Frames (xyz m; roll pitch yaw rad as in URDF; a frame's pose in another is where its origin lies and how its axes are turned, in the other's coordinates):
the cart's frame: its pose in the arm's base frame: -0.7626 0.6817 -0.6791 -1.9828 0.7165 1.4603
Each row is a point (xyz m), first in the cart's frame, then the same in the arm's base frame.
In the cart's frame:
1: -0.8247 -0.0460 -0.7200
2: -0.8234 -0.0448 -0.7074
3: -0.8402 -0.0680 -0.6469
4: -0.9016 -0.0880 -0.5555
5: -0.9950 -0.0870 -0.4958
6: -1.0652 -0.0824 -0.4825
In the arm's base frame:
1: -0.1698 0.2086 0.1117
2: -0.1812 0.2068 0.1062
3: -0.2471 0.1994 0.1150
4: -0.3447 0.1515 0.1416
5: -0.4083 0.0713 0.1842
6: -0.4251 0.0136 0.2231

